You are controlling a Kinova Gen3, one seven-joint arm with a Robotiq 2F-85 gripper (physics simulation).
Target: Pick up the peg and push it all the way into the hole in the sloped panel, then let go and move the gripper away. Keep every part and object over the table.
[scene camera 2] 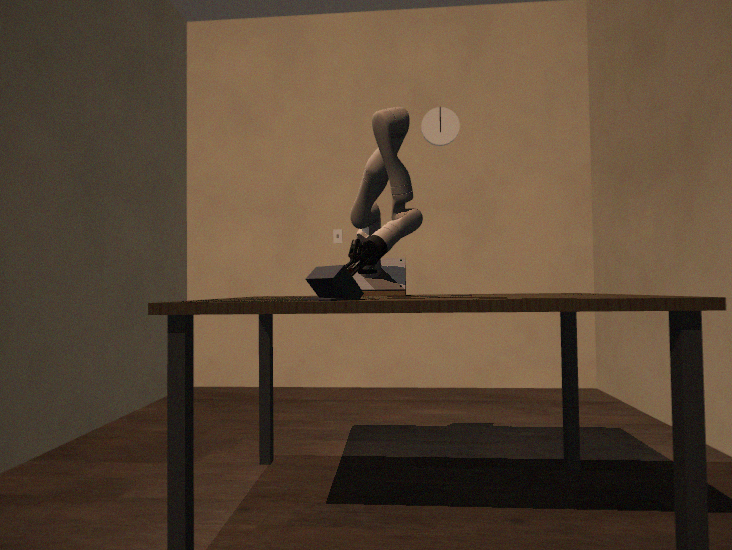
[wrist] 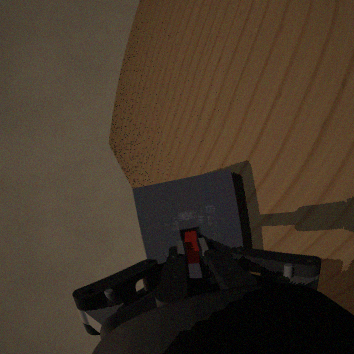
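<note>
The sloped panel is the face of a dark grey block that stands on the table. In the wrist view its hole is a small dark square opening. The red peg has its far end at the hole, and part of it stands out from the panel; how deep it sits cannot be told. My gripper is close in front of the panel, with its fingers shut on the peg from both sides. The fingers hide part of the peg. In the scene view the peg cannot be made out.
The wooden table carries the block near one edge, seen at the left in the wrist view. A pale board-like object shows behind the gripper in the scene view. The arm rises behind the block.
</note>
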